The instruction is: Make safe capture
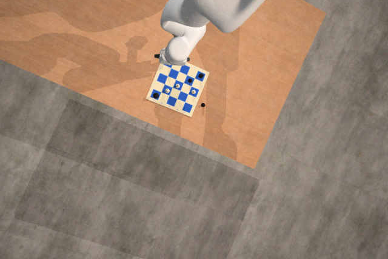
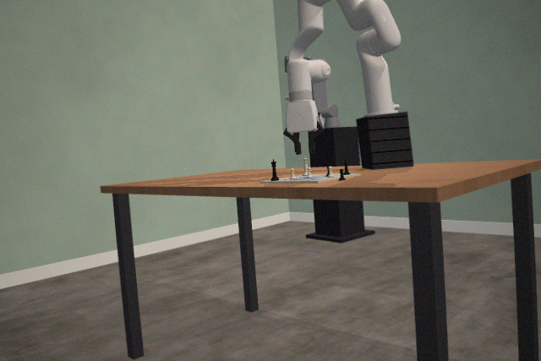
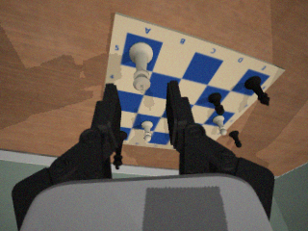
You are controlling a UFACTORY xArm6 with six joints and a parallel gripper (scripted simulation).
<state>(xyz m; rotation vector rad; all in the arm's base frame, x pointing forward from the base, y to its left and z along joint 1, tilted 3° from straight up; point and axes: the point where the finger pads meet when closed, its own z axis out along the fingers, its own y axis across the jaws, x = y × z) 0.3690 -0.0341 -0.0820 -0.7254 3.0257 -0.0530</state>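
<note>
The tall white piece lies 60 mm below my hand. Round my hand: blue-and-cream chessboard: 70 mm ahead, 90 mm to the left, 90 mm below; tall black piece: 160 mm ahead, 30 mm to the left, 60 mm below.
</note>
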